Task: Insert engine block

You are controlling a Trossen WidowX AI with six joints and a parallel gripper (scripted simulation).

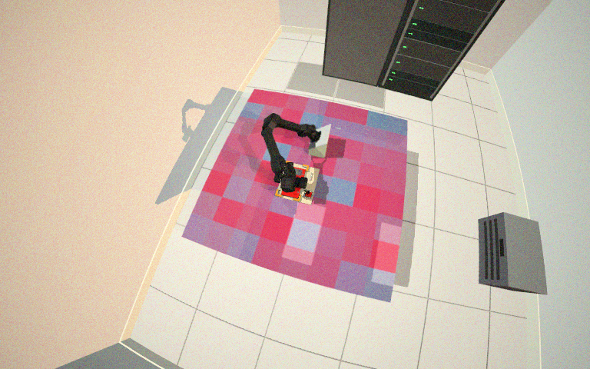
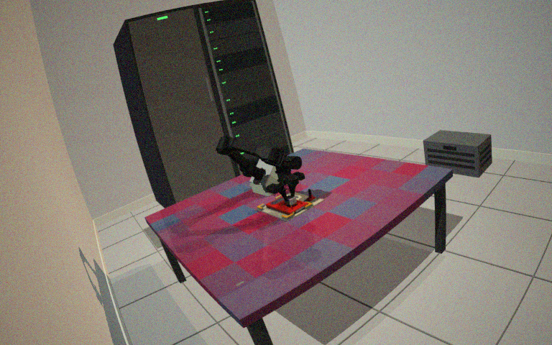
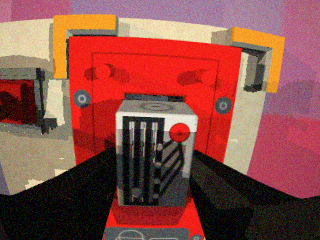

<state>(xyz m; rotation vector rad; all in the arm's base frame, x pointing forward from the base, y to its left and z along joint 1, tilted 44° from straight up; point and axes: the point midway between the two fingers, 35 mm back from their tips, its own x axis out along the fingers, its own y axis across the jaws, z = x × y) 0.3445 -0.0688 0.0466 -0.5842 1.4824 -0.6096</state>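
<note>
My gripper tip is 40 mm past the beige fixture plate, 40 mm above it and 10 mm to the right of it. The rest, counted from my gripper tip: grey engine block 10 mm below.
</note>
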